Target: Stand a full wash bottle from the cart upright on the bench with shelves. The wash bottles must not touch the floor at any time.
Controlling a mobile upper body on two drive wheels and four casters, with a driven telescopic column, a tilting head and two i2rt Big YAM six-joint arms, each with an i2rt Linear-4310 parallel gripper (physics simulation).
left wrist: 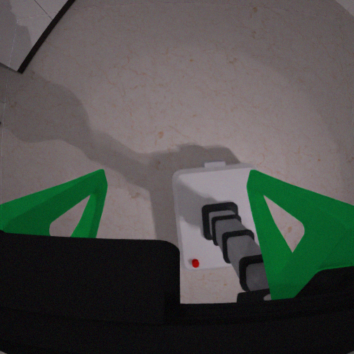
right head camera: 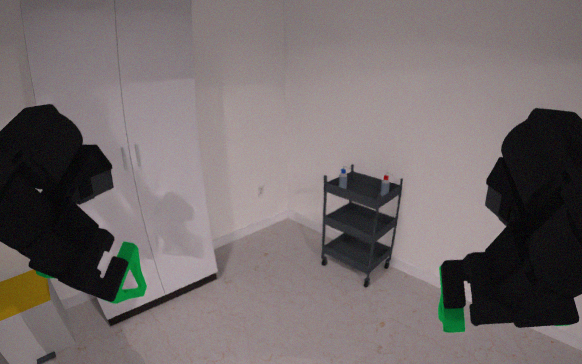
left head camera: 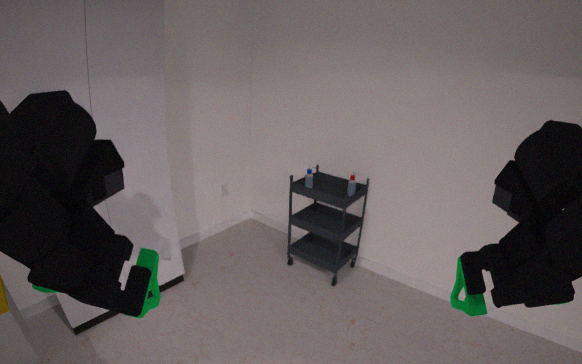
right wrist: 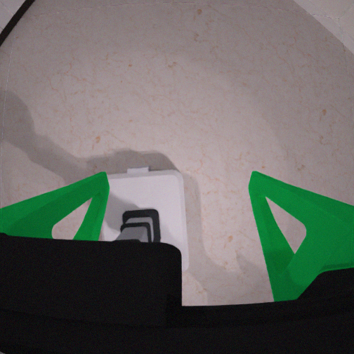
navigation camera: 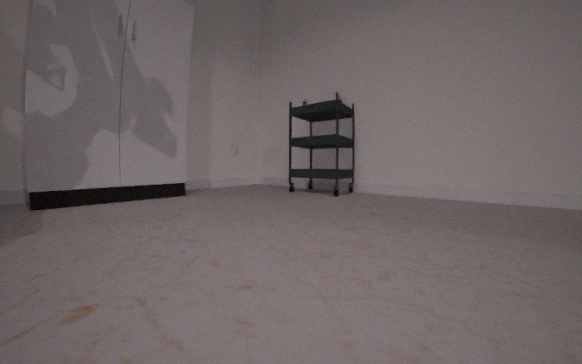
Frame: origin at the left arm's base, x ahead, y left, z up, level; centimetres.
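Seen in the pictures: left gripper, between the fingertips: (right head camera: 116, 282) (left head camera: 123, 293); right gripper, between the fingertips: (right head camera: 477, 312) (left head camera: 483, 298).
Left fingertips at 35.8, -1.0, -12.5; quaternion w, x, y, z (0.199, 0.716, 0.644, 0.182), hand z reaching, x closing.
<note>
A point is followed by its place in that frame, as x, y, z.
The dark three-tier cart (left head camera: 320, 196) {197.8, -48.4, -71.3} (right head camera: 354, 196) {197.4, -48.9, -71.1} (navigation camera: 320, 111) {198.0, -52.7, -74.6} stands by the far wall. On its top tray a blue-capped wash bottle (left head camera: 309, 180) {216.8, -42.5, -67.4} (right head camera: 343, 180) {216.9, -42.5, -67.4} (navigation camera: 304, 103) {218.6, -42.0, -62.2} stands upright at the left, and a red-capped wash bottle (left head camera: 352, 188) {205.7, -72.0, -68.5} (right head camera: 385, 187) {205.8, -71.6, -67.7} (navigation camera: 340, 101) {207.5, -71.9, -62.4} stands upright at the right. They are too small to tell how full they are. My left gripper (left wrist: 176, 177) and my right gripper (right wrist: 178, 179) are open and empty, in front of me and far from the cart. The bench with shelves cannot be made out in these views.
A tall white cabinet (left head camera: 135, 125) {168.9, 62.1, -17.5} (right head camera: 165, 120) {168.6, 62.5, -13.4} (navigation camera: 155, 65) {165.3, 65.4, -48.7} stands left of the cart. A white unit with a yellow band (right head camera: 22, 295) {90.8, 144.8, -95.9} shows at the lower left. My white base (left wrist: 195, 187) (right wrist: 172, 192) shows below the wrists. Walls meet in the corner behind the cart.
</note>
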